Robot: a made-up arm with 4 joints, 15 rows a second.
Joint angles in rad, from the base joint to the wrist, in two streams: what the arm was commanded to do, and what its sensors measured. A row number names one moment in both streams.
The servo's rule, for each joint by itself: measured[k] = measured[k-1] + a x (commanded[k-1-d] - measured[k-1]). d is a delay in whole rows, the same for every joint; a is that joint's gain. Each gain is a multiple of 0.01, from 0.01 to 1. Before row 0 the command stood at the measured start. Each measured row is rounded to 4 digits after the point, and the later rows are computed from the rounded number. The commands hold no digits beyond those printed.
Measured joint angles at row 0:
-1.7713, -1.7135, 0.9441, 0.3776
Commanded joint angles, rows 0 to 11:
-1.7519, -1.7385, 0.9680, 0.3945
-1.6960, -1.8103, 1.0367, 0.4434
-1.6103, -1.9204, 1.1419, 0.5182
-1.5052, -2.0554, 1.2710, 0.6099
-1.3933, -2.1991, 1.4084, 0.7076
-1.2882, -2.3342, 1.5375, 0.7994
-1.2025, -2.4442, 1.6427, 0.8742
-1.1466, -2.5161, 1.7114, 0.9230
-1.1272, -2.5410, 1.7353, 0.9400
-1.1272, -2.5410, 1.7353, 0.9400
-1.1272, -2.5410, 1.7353, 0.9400
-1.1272, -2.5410, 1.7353, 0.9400
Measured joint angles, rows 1 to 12:
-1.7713, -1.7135, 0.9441, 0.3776
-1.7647, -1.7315, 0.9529, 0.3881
-1.7413, -1.7882, 0.9839, 0.4224
-1.6968, -1.8834, 1.0424, 0.4818
-1.6317, -2.0072, 1.1270, 0.5612
-1.5506, -2.1454, 1.2311, 0.6520
-1.4614, -2.2813, 1.3445, 0.7434
-1.3734, -2.3986, 1.4548, 0.8245
-1.2963, -2.4832, 1.5497, 0.8856
-1.2388, -2.5248, 1.6184, 0.9193
-1.2009, -2.5365, 1.6617, 0.9321
-1.1758, -2.5397, 1.6889, 0.9370
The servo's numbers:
d 1
a 0.34 0.72 0.37 0.62

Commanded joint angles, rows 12 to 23:
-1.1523, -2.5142, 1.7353, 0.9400
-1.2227, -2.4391, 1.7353, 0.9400
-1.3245, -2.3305, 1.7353, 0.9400
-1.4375, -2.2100, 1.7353, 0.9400
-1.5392, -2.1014, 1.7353, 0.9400
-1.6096, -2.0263, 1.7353, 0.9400
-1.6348, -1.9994, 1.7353, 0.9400
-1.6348, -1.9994, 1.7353, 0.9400
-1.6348, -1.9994, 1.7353, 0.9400
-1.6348, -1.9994, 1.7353, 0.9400
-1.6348, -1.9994, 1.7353, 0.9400
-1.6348, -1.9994, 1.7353, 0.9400
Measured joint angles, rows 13 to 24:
-1.1593, -2.5406, 1.7061, 0.9389
-1.1569, -2.5216, 1.7169, 0.9396
-1.1793, -2.4622, 1.7237, 0.9398
-1.2287, -2.3674, 1.7280, 0.9399
-1.2997, -2.2541, 1.7307, 0.9400
-1.3811, -2.1442, 1.7324, 0.9400
-1.4588, -2.0593, 1.7335, 0.9400
-1.5186, -2.0162, 1.7342, 0.9400
-1.5581, -2.0041, 1.7346, 0.9400
-1.5842, -2.0007, 1.7349, 0.9400
-1.6014, -1.9998, 1.7350, 0.9400
-1.6128, -1.9995, 1.7351, 0.9400

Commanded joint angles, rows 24 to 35:
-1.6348, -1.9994, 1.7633, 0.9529
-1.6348, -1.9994, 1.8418, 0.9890
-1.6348, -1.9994, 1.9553, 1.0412
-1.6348, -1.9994, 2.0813, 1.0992
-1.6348, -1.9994, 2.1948, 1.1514
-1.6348, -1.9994, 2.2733, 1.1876
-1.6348, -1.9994, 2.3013, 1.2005
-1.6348, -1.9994, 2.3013, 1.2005
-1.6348, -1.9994, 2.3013, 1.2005
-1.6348, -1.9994, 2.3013, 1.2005
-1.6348, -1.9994, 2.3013, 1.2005
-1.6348, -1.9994, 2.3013, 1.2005
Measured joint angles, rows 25 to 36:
-1.6203, -1.9994, 1.7352, 0.9400
-1.6252, -1.9994, 1.7456, 0.9480
-1.6285, -1.9994, 1.7812, 0.9734
-1.6306, -1.9994, 1.8456, 1.0154
-1.6320, -1.9994, 1.9328, 1.0674
-1.6330, -1.9994, 2.0297, 1.1195
-1.6336, -1.9994, 2.1198, 1.1617
-1.6340, -1.9994, 2.1870, 1.1858
-1.6343, -1.9994, 2.2293, 1.1949
-1.6345, -1.9994, 2.2559, 1.1984
-1.6346, -1.9994, 2.2727, 1.1997
-1.6347, -1.9994, 2.2833, 1.2002

